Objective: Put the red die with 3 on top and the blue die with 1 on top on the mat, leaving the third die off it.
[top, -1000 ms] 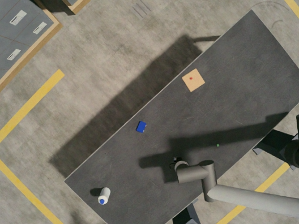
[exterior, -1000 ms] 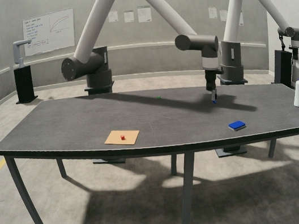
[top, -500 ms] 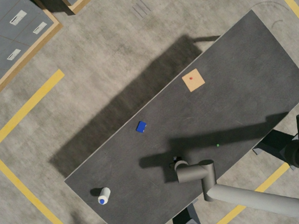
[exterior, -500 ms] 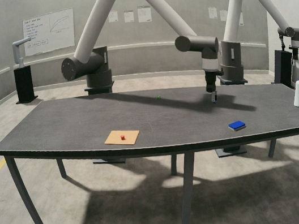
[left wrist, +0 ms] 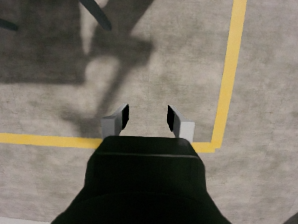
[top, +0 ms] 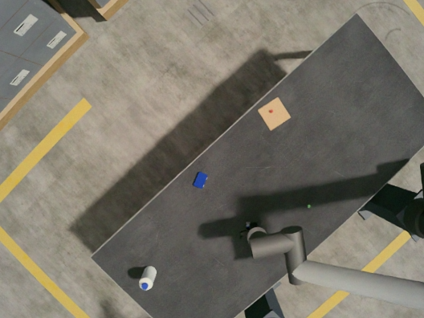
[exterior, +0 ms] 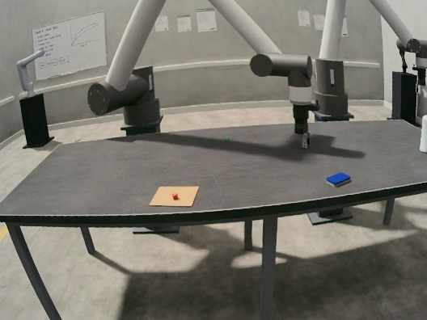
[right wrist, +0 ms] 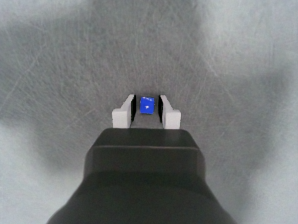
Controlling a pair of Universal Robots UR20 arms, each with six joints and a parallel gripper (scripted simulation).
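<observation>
My right gripper is now 1 cm above the blue die. Also, from my right hand: tan mat (43 cm ahead, 53 cm to the right, 2 cm below); green die (14 cm behind, 36 cm to the right, 1 cm below); red die (45 cm ahead, 52 cm to the right, 1 cm below).
</observation>
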